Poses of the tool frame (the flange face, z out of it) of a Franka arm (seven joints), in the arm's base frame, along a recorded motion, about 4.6 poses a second.
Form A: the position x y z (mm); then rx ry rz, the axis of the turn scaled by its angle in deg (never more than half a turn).
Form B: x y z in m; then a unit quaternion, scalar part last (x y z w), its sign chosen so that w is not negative. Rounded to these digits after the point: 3 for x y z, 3 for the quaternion.
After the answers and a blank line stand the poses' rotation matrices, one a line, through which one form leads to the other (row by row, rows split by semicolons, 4 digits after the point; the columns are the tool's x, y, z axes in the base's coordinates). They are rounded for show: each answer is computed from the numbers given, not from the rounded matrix.
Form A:
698 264 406 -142.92 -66.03 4.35
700 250 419 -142.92 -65.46 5.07
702 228 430 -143.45 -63.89 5.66
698 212 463 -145.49 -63.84 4.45
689 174 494 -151.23 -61.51 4.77
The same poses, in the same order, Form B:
0.698 0.264 0.406 -0.890 -0.411 0.027 0.195
0.700 0.250 0.419 -0.891 -0.408 0.032 0.197
0.702 0.228 0.430 -0.895 -0.399 0.035 0.198
0.698 0.212 0.463 -0.900 -0.395 0.028 0.183
0.689 0.174 0.494 -0.916 -0.373 0.029 0.145

0.6604 0.7214 -0.2087; 0.7425 -0.5857 0.3250; 0.1122 -0.3696 -0.9224
0.6650 0.7146 -0.2171; 0.7395 -0.5894 0.3252; 0.1044 -0.3768 -0.9204
0.6799 0.6992 -0.2212; 0.7272 -0.6038 0.3266; 0.0948 -0.3828 -0.9189
0.6866 0.7007 -0.1939; 0.7208 -0.6213 0.3072; 0.0948 -0.3506 -0.9317
0.7206 0.6744 -0.1610; 0.6911 -0.6803 0.2441; 0.0551 -0.2871 -0.9563

